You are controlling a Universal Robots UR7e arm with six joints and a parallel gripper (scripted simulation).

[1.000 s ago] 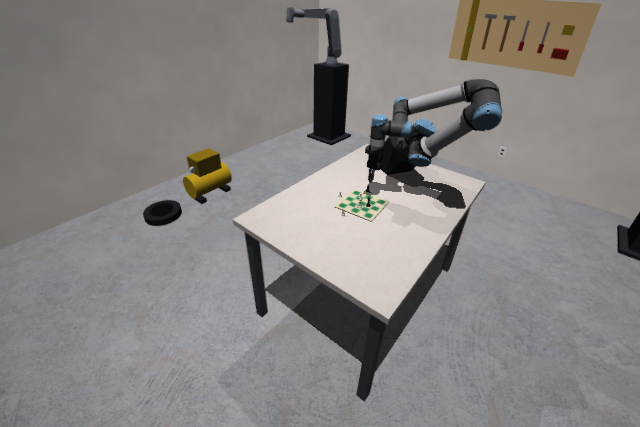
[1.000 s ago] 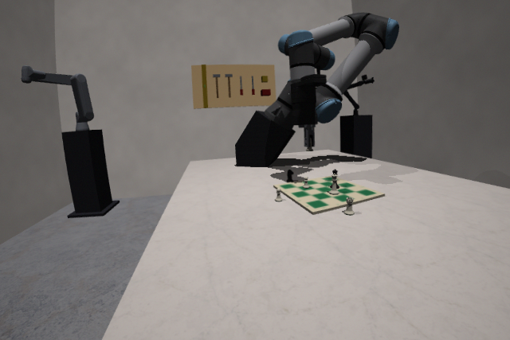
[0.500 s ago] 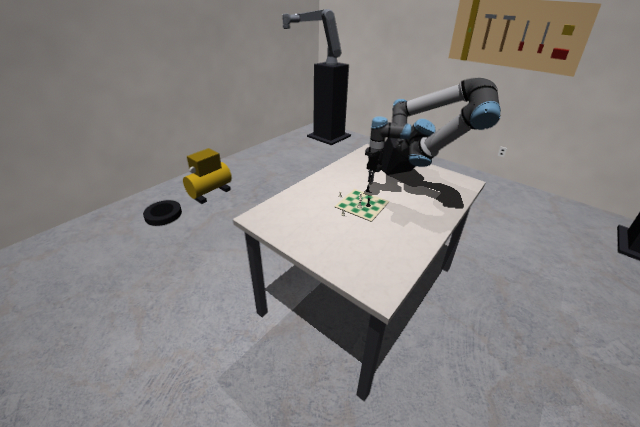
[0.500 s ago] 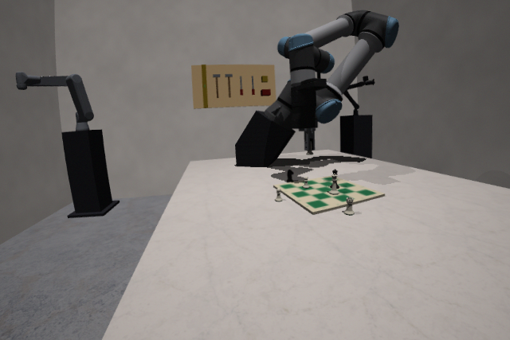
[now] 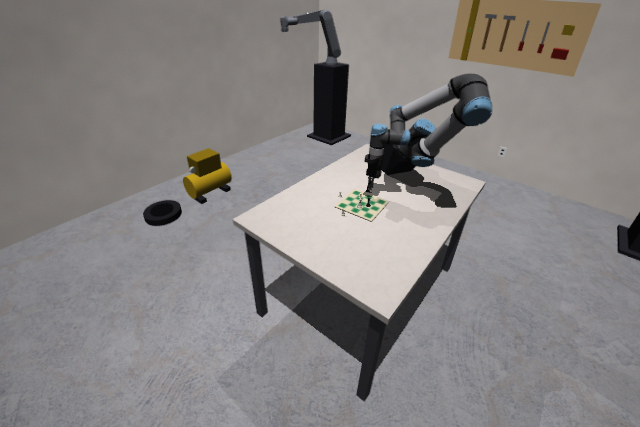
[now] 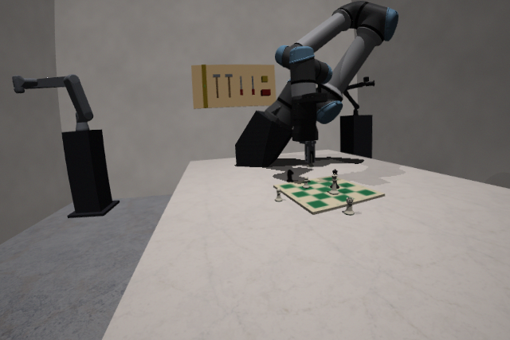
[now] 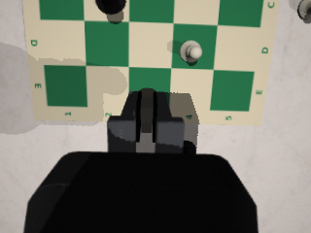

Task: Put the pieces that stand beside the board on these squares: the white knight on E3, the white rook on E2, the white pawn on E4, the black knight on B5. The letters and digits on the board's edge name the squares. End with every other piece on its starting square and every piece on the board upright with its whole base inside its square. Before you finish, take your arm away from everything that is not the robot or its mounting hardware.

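Now: hand 8 cm short of the cream chessboard, 1 cm to the right of it and 8 cm above it.
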